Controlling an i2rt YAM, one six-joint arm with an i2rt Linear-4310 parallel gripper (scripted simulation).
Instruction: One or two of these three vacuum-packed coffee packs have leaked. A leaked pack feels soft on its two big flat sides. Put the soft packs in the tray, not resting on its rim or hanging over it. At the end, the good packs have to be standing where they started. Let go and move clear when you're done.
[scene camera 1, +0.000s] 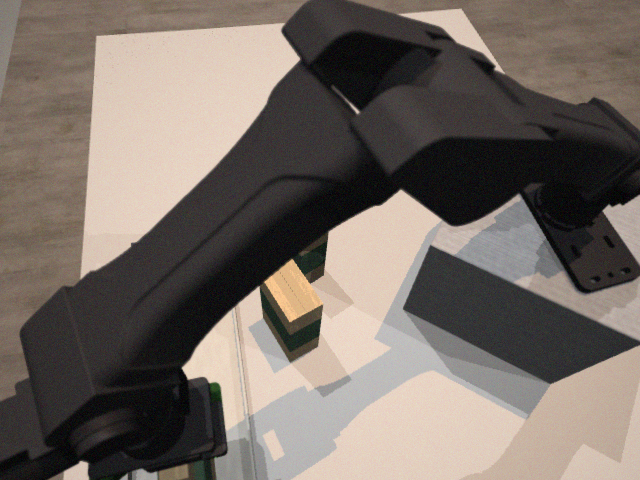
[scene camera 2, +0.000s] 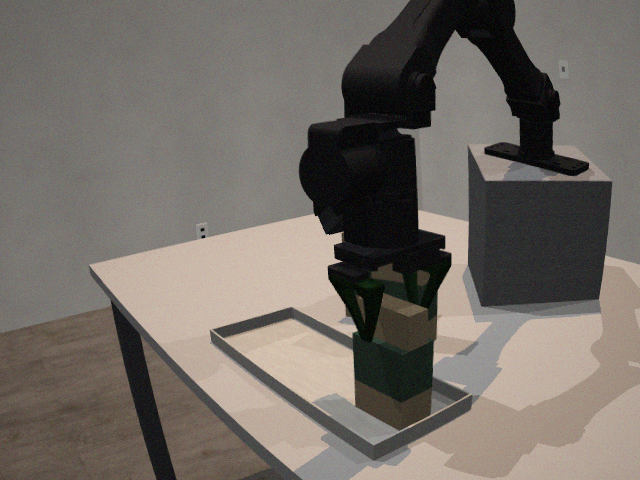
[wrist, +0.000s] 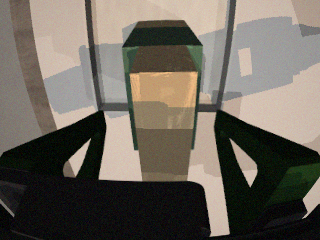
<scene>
In view: my gripper (scene camera 2: 393, 330).
My gripper also shows in scene camera 1 (scene camera 1: 175, 446) and in the wrist view (wrist: 160, 118).
</scene>
